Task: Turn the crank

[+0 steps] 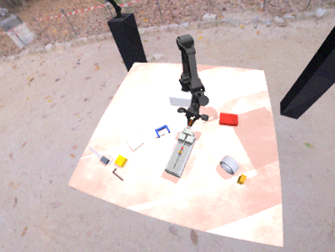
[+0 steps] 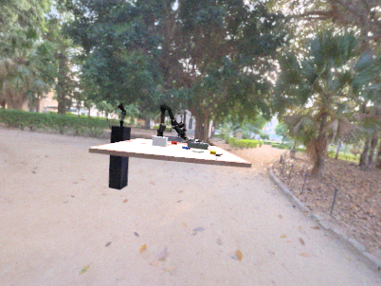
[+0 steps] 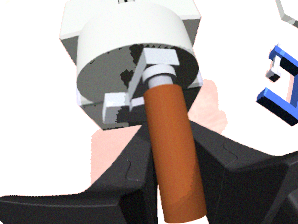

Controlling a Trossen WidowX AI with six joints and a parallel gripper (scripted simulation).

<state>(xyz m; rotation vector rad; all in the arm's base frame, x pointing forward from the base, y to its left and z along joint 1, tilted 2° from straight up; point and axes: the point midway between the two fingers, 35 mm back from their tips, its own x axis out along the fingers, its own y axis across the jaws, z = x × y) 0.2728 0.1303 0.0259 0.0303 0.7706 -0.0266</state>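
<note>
My gripper tip is now 140 mm short of the red pointer, 10 mm to the right of it and 10 mm above it. The rest, counted from my gripper tip: white tile: 330 mm to the right, 190 mm ahead, 80 mm below; then crank handle: 30 mm above, 20 mm behind; then red block: 220 mm to the left, 190 mm behind, 80 mm below.
</note>
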